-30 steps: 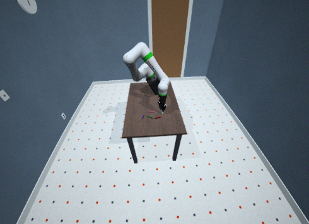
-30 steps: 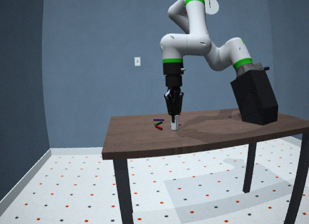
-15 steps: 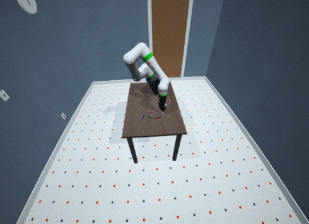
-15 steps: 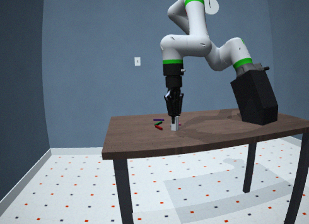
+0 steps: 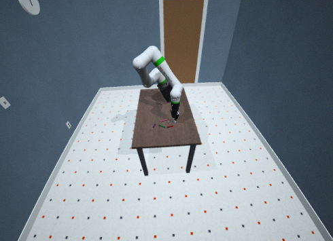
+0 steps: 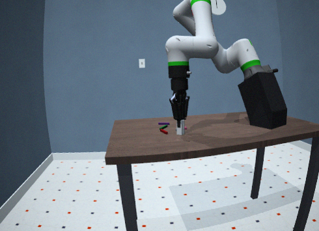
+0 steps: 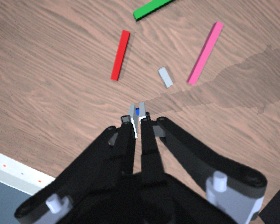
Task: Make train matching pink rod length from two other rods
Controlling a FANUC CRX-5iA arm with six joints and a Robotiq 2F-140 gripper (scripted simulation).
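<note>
The small blue rod is 30 mm below my hand. From my hand the other things lie so: red rod: 70 mm ahead, 60 mm to the right, 30 mm below; then grey rod: 70 mm to the right, 30 mm below; then pink rod: 30 mm behind, 130 mm to the right, 30 mm below.
</note>
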